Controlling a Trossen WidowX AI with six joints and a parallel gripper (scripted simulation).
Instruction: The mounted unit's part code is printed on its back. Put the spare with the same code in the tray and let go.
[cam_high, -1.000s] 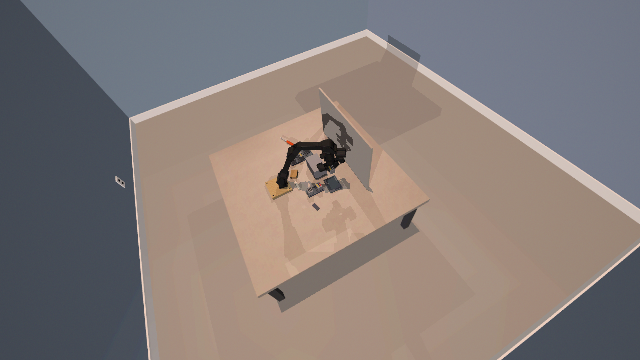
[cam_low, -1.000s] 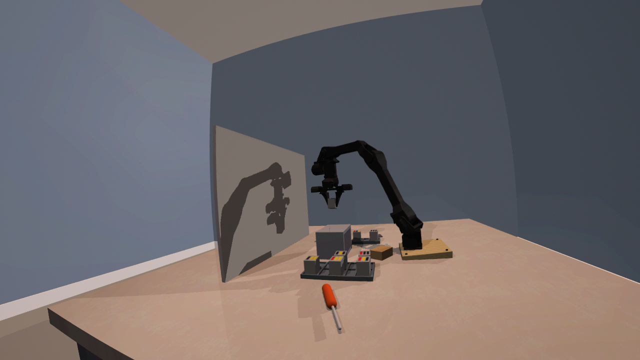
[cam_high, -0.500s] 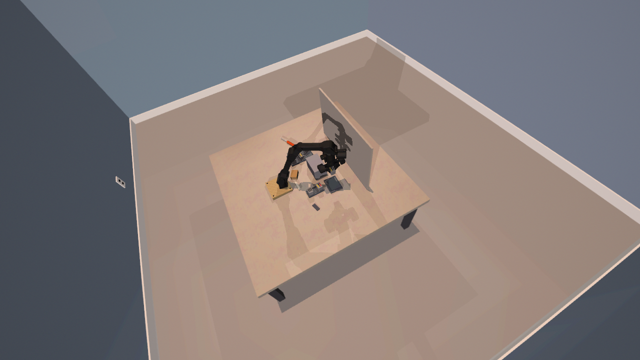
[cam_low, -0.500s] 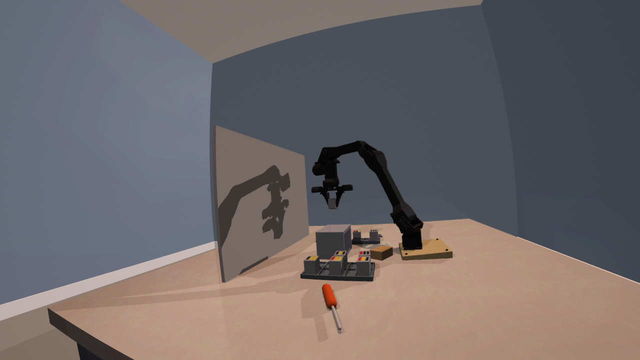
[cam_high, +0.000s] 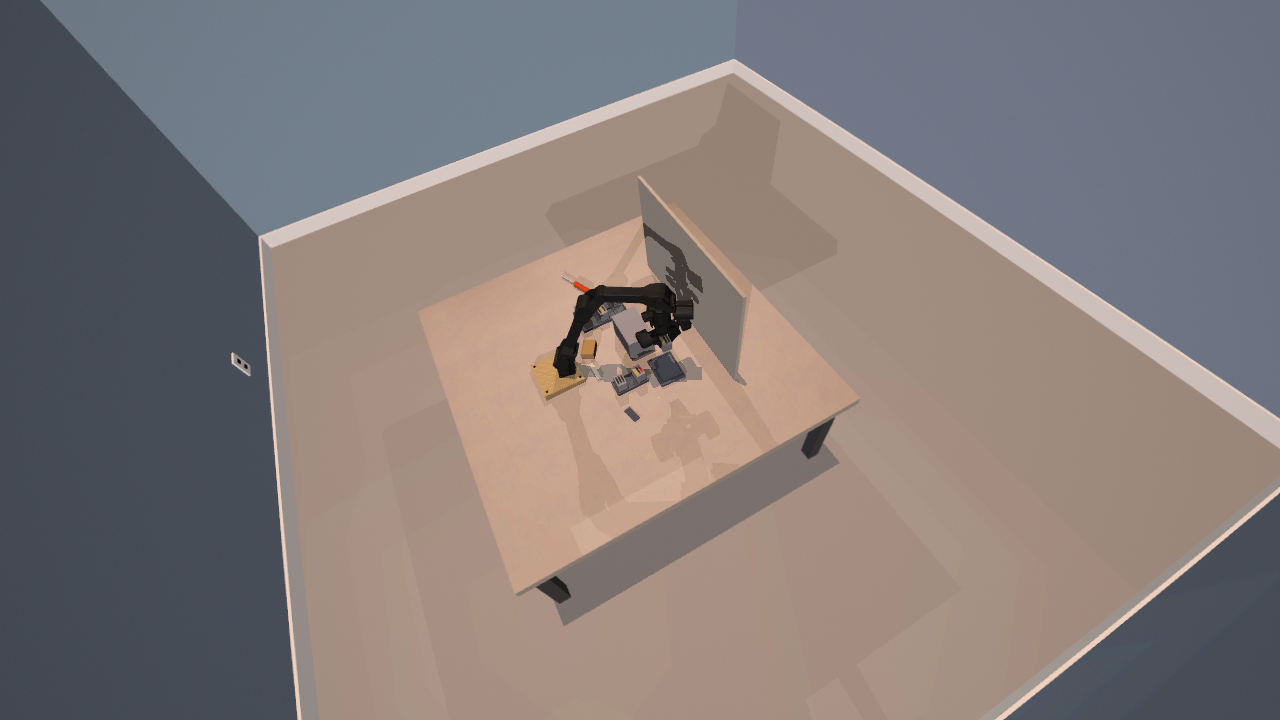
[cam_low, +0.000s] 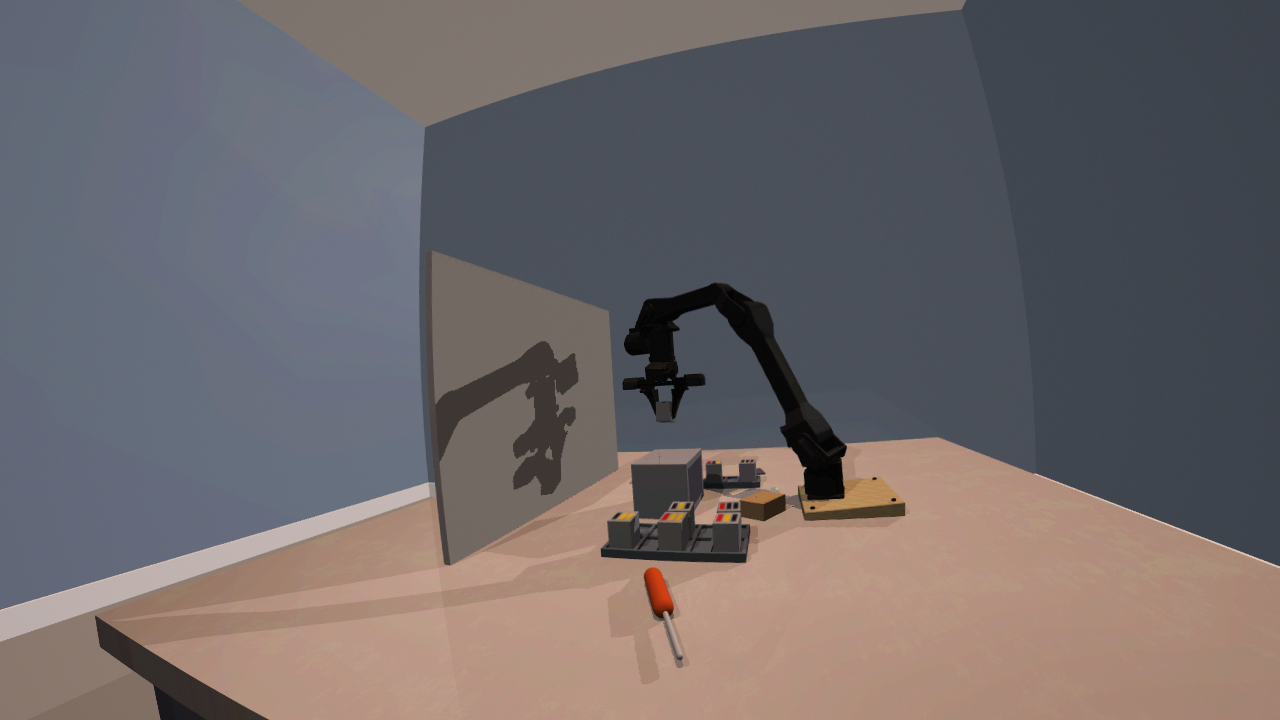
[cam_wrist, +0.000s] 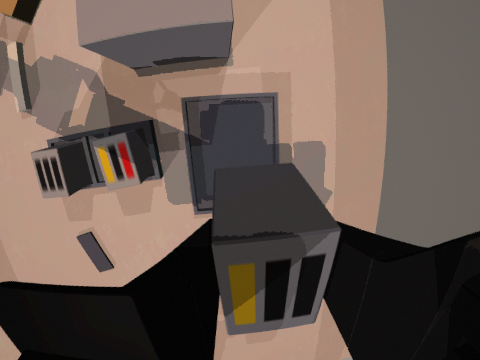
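Right now my gripper tip is 150 mm above the dark tray. From my gripper tip the other things lie so: grey mounted unit (180 mm to the left, 100 mm below, 80 mm behind); small dark piece (180 mm behind, 150 mm below, 140 mm to the right); tall upright panel (210 mm to the left, 170 mm ahead, 70 mm above).
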